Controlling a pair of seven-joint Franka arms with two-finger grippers.
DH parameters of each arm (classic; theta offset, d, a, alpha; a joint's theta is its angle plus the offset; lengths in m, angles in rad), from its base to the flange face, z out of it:
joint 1: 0 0.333 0 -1.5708
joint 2: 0 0 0 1.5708
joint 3: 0 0.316 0.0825 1.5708
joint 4: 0 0 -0.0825 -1.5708
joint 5: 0 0.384 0 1.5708
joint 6: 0 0 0.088 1.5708
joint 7: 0 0.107 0 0
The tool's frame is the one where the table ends.
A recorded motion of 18 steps. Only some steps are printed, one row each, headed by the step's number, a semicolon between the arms.
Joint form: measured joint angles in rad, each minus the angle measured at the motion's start. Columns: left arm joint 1, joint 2, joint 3, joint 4, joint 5, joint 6, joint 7; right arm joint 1, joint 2, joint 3, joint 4, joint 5, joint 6, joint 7.
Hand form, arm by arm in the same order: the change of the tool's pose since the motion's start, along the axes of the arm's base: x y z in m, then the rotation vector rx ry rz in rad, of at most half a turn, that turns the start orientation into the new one. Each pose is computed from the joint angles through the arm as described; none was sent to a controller.
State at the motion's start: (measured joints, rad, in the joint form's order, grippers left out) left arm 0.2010 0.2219 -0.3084 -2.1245 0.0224 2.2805 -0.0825; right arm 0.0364 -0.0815 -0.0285 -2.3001 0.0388 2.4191 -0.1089
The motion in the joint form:
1: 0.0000 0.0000 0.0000 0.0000 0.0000 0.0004 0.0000; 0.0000 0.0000 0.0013 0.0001 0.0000 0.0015 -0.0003
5: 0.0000 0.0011 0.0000 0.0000 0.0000 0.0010 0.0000; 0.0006 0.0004 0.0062 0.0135 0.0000 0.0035 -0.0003
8: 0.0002 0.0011 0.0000 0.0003 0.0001 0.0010 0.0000; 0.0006 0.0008 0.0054 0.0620 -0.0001 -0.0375 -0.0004
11: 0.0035 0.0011 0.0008 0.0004 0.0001 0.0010 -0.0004; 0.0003 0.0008 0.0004 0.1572 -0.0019 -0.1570 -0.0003
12: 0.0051 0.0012 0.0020 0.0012 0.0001 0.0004 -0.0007; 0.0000 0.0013 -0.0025 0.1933 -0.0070 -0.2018 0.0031
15: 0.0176 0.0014 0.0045 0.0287 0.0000 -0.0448 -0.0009; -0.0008 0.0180 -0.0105 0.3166 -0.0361 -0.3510 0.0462
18: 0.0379 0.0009 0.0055 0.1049 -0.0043 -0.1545 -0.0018; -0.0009 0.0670 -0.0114 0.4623 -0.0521 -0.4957 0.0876
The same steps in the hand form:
1: 0.0000 0.0000 0.0000 0.0000 -0.0004 0.0000; 0.0002 0.0007 0.0002 -0.0002 -0.0016 0.0015
5: 0.0001 0.0000 -0.0005 -0.0003 0.0001 0.0001; 0.0037 0.0036 0.0065 -0.0005 -0.0166 0.0069
8: 0.0002 0.0001 -0.0004 -0.0003 -0.0002 0.0002; 0.0117 0.0035 0.0246 0.0005 -0.0237 0.0076
11: 0.0005 0.0024 -0.0004 -0.0001 -0.0003 0.0047; 0.0217 0.0012 0.0574 0.0015 0.0005 0.0070
12: 0.0008 0.0040 -0.0002 0.0001 -0.0003 0.0078; 0.0247 -0.0005 0.0699 -0.0015 0.0097 0.0042
15: 0.0051 0.0127 0.0074 0.0029 0.0176 0.0225; 0.0341 -0.0063 0.1055 -0.0197 0.0530 -0.0333
18: 0.0162 0.0259 0.0314 0.0039 0.0510 0.0469; 0.0486 -0.0077 0.1351 -0.0316 0.1011 -0.0713

